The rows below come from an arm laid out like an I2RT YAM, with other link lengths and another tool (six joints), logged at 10 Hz.
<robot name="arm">
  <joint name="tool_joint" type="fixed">
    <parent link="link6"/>
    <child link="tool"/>
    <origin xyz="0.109 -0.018 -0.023" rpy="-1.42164 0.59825 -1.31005"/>
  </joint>
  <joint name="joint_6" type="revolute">
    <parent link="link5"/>
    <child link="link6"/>
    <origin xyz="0.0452 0 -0.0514" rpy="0 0 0"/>
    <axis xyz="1 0 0"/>
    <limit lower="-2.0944" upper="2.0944"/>
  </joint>
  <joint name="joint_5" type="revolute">
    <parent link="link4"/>
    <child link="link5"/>
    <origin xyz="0.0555 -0.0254 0.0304" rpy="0 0 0"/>
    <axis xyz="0 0 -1"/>
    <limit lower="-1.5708" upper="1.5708"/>
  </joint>
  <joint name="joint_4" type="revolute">
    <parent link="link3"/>
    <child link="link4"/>
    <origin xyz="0.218 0.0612 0.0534" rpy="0 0 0"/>
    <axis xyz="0 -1 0"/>
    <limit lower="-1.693" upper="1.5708"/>
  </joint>
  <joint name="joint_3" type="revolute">
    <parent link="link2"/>
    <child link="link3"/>
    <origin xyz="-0.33 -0.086 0" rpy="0 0 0"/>
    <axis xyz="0 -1 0"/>
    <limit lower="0" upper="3.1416"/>
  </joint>
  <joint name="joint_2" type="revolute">
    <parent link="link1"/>
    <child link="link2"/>
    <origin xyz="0.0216 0.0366 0.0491" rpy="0 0 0"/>
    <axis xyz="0 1 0"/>
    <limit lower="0" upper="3.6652"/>
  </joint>
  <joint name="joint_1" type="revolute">
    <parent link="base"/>
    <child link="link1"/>
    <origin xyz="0 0 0.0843" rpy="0 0 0"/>
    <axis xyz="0 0 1"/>
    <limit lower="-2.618" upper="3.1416"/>
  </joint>
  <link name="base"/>
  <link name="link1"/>
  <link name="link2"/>
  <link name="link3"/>
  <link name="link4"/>
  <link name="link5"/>
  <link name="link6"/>
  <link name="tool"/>
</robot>
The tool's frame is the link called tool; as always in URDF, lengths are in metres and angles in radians.
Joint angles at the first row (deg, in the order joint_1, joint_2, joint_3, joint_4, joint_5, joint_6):
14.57, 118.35, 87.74, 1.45, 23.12, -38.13
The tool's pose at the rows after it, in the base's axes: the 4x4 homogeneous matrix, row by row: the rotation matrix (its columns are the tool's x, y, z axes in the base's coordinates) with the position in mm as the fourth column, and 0 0 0 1 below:
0.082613 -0.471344 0.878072 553.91; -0.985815 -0.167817 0.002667 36.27; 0.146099 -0.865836 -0.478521 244.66; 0 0 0 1
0.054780 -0.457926 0.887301 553.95; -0.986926 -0.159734 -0.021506 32.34; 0.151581 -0.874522 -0.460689 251.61; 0 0 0 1
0.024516 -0.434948 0.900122 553.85; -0.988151 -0.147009 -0.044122 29.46; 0.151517 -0.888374 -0.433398 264.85; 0 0 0 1
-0.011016 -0.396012 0.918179 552.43; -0.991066 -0.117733 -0.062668 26.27; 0.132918 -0.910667 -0.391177 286.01; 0 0 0 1
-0.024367 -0.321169 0.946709 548.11; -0.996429 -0.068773 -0.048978 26.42; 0.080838 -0.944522 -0.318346 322.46; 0 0 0 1
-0.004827 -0.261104 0.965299 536.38; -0.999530 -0.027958 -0.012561 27.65; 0.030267 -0.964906 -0.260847 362.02; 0 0 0 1
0.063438 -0.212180 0.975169 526.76; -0.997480 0.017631 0.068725 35.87; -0.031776 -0.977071 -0.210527 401.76; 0 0 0 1
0.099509 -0.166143 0.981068 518.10; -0.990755 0.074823 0.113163 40.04; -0.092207 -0.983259 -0.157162 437.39; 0 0 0 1
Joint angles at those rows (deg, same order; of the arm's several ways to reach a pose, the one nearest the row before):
14.57, 119.23, 88.93, 1.54, 24.89, -37.97
14.50, 118.96, 89.38, 1.79, 26.35, -37.76
14.56, 118.33, 90.50, 1.56, 27.90, -37.34
14.56, 117.05, 92.15, 0.97, 29.25, -36.15
14.59, 114.27, 94.31, 0.35, 28.91, -34.26
14.59, 110.48, 96.51, -2.23, 27.08, -32.71
14.59, 107.52, 100.78, -6.57, 22.59, -30.82
14.59, 105.87, 106.04, -10.79, 20.12, -28.21

